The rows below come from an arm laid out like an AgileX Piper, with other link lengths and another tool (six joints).
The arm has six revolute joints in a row. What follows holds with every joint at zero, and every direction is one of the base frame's.
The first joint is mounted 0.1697 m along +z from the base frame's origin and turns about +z.
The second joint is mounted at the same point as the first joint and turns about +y.
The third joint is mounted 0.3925 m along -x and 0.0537 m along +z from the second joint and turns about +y.
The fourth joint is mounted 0.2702 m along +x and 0.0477 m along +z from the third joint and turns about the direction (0.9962, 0, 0.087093).
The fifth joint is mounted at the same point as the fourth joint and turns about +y.
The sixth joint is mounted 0.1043 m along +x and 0.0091 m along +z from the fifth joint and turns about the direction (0.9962, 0, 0.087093).
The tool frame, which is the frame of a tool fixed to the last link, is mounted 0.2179 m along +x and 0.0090 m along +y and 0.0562 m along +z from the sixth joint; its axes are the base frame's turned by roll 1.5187, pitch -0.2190 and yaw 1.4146 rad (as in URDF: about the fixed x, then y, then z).
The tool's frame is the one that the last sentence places.
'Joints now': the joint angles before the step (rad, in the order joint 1, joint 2, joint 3, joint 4, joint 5, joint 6). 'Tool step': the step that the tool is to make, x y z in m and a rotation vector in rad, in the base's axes. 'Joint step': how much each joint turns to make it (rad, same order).
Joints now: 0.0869 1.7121 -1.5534 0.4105 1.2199 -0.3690
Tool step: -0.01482 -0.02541 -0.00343 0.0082 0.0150 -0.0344
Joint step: -0.0612 -0.0447 0.0719 0.0178 -0.0003 -0.0322
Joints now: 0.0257 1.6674 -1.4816 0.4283 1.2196 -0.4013
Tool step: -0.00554 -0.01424 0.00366 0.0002 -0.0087 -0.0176
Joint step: -0.0339 -0.0274 0.0263 0.0051 -0.0002 -0.0191
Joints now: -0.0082 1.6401 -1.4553 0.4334 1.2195 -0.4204
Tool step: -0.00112 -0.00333 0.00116 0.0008 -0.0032 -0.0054
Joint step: -0.0083 -0.0070 0.0066 0.0020 -0.0013 -0.0042
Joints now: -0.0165 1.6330 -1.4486 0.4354 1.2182 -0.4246
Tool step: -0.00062 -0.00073 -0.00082 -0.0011 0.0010 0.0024
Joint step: -0.0020 0.0000 0.0019 0.0000 0.0009 -0.0046
